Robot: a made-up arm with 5 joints.
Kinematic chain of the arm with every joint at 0, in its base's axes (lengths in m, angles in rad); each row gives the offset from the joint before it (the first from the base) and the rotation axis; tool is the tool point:
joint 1: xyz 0 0 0.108 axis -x
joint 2: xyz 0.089 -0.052 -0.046 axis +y
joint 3: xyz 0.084 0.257 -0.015 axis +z
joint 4: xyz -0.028 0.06 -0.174 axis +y
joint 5: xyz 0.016 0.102 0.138 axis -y
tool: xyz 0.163 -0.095 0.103
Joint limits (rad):
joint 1: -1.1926..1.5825
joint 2: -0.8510..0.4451
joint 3: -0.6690..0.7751
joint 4: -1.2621..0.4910
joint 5: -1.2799..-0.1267
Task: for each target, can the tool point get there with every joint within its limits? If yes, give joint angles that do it. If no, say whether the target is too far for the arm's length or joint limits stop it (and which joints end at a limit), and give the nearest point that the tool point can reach.
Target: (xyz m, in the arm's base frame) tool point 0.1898 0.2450 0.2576
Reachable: yes | joints -0.6261 -0.2076 0.4034 -0.8531 -0.9395
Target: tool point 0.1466 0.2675 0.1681
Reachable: yes | joints -0.1999 -0.3732 0.4612 -0.9342 -0.8175
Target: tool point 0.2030 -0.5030 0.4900
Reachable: no: joint limits stop it (at a limit: joint 1, joint 2, joint 5) | nearest point 0.2408 -0.0868 0.3489 | short by 0.441 m
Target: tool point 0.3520 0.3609 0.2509
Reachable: yes | joints -0.7031 -0.2120 0.5033 0.3536 -0.5638
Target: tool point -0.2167 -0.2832 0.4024
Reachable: no: joint limits stop it (at a limit: joint 1, joint 4, joint 5) | nearest point 0.0168 0.0220 0.3061 | short by 0.396 m
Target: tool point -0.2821 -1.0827 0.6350
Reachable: no: too far | nearest point 0.1810 -0.3727 -0.0683 | short by 1.101 m
